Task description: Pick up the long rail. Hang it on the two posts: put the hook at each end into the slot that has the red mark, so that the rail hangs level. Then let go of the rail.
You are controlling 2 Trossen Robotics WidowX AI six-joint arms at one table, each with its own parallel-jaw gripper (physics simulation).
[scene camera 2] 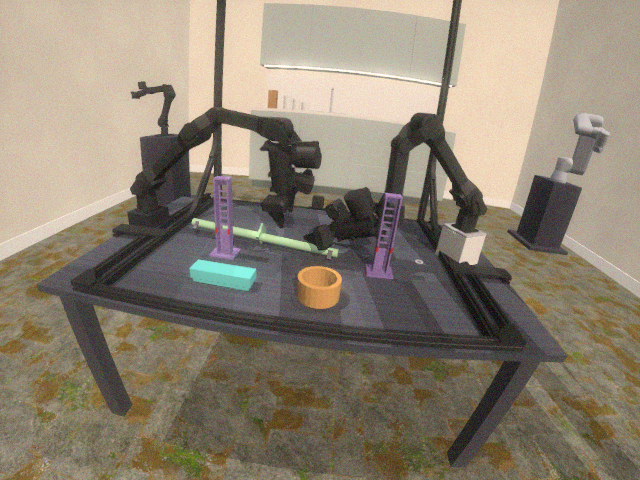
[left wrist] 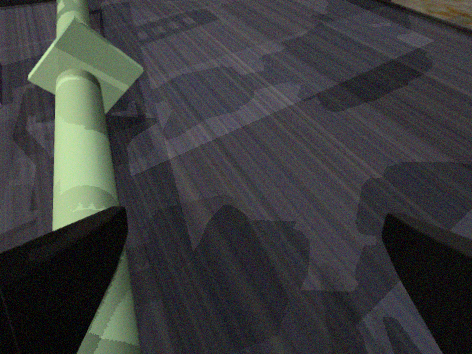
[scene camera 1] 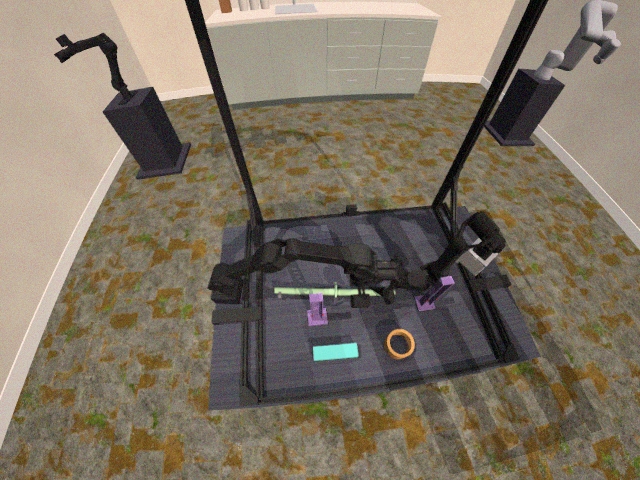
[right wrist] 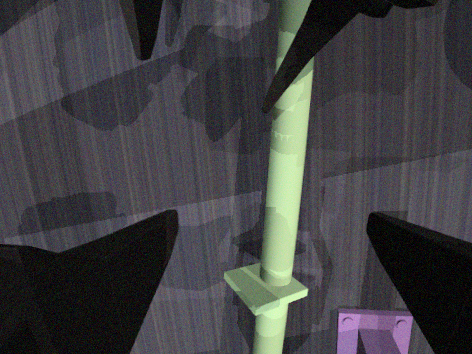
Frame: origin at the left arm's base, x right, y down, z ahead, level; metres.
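Seen in the pictures: left gripper, between the fingertips: (scene camera 2: 312,233) (left wrist: 256,221) (right wrist: 201,83); right gripper, between the fingertips: (scene camera 2: 286,219) (left wrist: 28,11) (right wrist: 272,220); left arm's base, origin of its link: (scene camera 2: 464,228) (scene camera 1: 482,251); right arm's base, origin of its link: (scene camera 2: 147,209) (scene camera 1: 225,286).
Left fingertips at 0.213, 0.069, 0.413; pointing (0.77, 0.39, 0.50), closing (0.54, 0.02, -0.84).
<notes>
Pixels of each thing's top centre, then the offset from my left fingertips to it, as dx, dy, dz. "spot": a spot on its surface instead.
- light green rail, centre of its top: (left wrist: 59,16) (right wrist: 266,316) (scene camera 2: 260,223) (scene camera 1: 336,287) +0.041, -0.027, +0.149
- picture-right post, a spot on its surface: (scene camera 2: 381,268) spot: -0.199, +0.030, -0.119
- turquoise block, centre of its top: (scene camera 2: 222,268) (scene camera 1: 335,351) -0.136, +0.003, +0.286
- orange ring, centre of its top: (scene camera 2: 319,277) (scene camera 1: 400,343) -0.251, -0.012, +0.092
The light green rail (scene camera 1: 310,291) (scene camera 2: 242,233) (left wrist: 82,150) (right wrist: 285,190) lies behind two purple posts, with a square plate around its middle and a small grey hook at each end. The picture-left post (scene camera 1: 316,316) (scene camera 2: 224,250) and the picture-right post (scene camera 1: 426,304) (scene camera 2: 381,268) stand upright with red marks low on them. My right gripper (scene camera 2: 279,214) (right wrist: 272,220) is open above the rail, which runs between its fingers in the right wrist view. My left gripper (scene camera 2: 317,237) (left wrist: 256,221) (right wrist: 201,83) is open near the rail's picture-right part; one finger overlaps the rail, which is not between the fingers.
A turquoise block (scene camera 1: 335,351) (scene camera 2: 222,274) and an orange ring (scene camera 1: 388,345) (scene camera 2: 318,296) lie on the table nearer the front edge. The two grippers are close together. A black frame (scene camera 1: 330,395) (scene camera 2: 289,322) borders the table.
</notes>
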